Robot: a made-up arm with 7 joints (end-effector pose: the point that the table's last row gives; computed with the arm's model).
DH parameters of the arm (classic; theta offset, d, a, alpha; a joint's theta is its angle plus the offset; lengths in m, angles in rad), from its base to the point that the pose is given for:
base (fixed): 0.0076 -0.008 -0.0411 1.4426
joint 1: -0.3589 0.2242 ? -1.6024
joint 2: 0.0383 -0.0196 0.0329 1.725
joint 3: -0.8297 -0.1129 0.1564 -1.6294
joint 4: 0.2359 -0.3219 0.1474 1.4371
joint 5: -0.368 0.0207 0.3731 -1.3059
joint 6: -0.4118 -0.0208 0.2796 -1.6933
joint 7: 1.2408 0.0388 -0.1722 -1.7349
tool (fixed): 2.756 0.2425 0 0
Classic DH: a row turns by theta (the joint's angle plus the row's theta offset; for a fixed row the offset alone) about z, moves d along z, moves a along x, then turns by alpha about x.
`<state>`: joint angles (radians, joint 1 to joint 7).
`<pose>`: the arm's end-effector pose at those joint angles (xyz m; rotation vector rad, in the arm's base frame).
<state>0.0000 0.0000 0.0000 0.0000 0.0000 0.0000 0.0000</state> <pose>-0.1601 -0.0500 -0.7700 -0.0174 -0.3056 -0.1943</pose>
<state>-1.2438 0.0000 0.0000 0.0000 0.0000 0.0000 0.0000</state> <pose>-0.8013 0.0257 -0.1449 -0.1636 0.9275 -0.3045</pose>
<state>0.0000 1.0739 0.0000 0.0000 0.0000 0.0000 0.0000</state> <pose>-0.4939 -0.0319 -0.6466 0.4811 -0.0828 0.7344</pose>
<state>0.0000 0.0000 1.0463 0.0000 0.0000 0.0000 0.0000</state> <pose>0.5663 -0.0500 -0.4895 0.0883 -1.3483 -0.1905</pose>
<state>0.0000 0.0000 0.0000 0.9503 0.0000 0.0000 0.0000</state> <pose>-0.2862 0.3324 -0.5141 0.8958 -0.1433 0.0333</pose>
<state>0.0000 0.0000 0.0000 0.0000 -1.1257 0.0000 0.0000</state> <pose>-0.5218 -0.1704 -0.6313 -0.3750 0.7371 0.0413</pose>
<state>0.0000 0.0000 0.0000 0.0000 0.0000 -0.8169 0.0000</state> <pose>-0.1601 -0.0532 -0.7772 -0.8252 -0.3682 -0.0586</pose>
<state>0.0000 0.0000 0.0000 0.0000 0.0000 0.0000 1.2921</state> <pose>0.0477 -0.0992 -1.0535 -0.3330 0.9258 -0.4466</pose>
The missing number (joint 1, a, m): -0.0262
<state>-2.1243 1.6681 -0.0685 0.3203 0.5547 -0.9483 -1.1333</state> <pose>-0.1522 -0.1457 0.9334 1.1526 0.1952 -0.8589</pose>
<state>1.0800 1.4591 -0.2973 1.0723 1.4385 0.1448 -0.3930</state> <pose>-0.3141 -0.1745 -0.4579 1.9221 -0.3666 0.4013</pose>
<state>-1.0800 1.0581 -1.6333 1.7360 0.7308 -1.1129 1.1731</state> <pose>-0.2154 0.0449 0.6636 0.4464 -2.7133 -0.5467</pose>
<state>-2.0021 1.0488 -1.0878 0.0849 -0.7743 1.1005 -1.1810</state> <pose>0.3688 -0.8782 0.4426 0.2169 2.6164 -0.6797</pose>
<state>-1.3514 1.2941 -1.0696 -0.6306 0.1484 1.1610 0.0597</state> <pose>-0.5355 -0.6791 0.2292 0.8360 2.1807 0.2481</pose>
